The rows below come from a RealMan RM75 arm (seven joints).
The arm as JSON. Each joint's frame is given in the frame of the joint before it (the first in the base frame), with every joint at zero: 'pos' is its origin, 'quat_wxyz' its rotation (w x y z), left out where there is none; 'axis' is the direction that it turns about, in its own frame. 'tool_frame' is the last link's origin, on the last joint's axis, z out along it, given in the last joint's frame.
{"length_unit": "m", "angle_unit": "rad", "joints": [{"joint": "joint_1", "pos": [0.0, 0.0, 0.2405], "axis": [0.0, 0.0, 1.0]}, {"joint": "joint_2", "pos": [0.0, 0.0, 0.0], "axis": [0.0, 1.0, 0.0]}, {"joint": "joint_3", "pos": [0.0, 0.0, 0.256], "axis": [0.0, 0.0, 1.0]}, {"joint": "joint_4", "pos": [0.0, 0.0, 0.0], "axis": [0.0, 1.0, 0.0]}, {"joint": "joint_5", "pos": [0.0, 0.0, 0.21], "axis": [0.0, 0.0, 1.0]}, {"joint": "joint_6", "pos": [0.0, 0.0, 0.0], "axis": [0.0, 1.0, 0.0]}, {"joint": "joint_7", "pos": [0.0, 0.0, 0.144], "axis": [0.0, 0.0, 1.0]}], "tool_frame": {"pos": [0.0, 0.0, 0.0]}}
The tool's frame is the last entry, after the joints.
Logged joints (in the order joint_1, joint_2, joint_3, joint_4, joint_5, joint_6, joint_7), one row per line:
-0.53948 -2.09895 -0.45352 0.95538 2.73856 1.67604 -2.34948
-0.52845 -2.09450 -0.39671 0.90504 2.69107 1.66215 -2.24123
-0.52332 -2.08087 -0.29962 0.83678 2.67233 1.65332 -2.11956
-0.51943 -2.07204 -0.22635 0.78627 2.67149 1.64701 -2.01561
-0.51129 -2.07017 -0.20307 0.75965 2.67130 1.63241 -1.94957
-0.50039 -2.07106 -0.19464 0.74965 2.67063 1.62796 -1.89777
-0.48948 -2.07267 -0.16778 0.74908 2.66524 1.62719 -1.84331
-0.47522 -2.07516 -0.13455 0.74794 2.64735 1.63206 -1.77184
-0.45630 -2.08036 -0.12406 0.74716 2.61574 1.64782 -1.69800
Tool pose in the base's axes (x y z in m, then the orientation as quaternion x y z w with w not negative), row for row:
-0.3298 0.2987 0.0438 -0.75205 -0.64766 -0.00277 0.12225
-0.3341 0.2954 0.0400 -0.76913 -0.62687 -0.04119 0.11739
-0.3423 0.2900 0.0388 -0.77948 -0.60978 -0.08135 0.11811
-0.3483 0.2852 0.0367 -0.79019 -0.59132 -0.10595 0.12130
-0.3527 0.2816 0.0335 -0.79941 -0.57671 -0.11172 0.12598
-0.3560 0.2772 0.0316 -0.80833 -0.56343 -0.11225 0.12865
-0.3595 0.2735 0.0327 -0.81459 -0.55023 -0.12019 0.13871
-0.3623 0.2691 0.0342 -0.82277 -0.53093 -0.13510 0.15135
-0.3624 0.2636 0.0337 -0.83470 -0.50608 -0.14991 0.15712
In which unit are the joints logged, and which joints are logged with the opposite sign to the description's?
The joints are logged in radians. Opposite sign: joint_3.
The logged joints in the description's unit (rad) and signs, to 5 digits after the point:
-0.53948 -2.09895 0.45352 0.95538 2.73856 1.67604 -2.34948
-0.52845 -2.09450 0.39671 0.90504 2.69107 1.66215 -2.24123
-0.52332 -2.08087 0.29962 0.83678 2.67233 1.65332 -2.11956
-0.51943 -2.07204 0.22635 0.78627 2.67149 1.64701 -2.01561
-0.51129 -2.07017 0.20307 0.75965 2.67130 1.63241 -1.94957
-0.50039 -2.07106 0.19464 0.74965 2.67063 1.62796 -1.89777
-0.48948 -2.07267 0.16778 0.74908 2.66524 1.62719 -1.84331
-0.47522 -2.07516 0.13455 0.74794 2.64735 1.63206 -1.77184
-0.45630 -2.08036 0.12406 0.74716 2.61574 1.64782 -1.69800

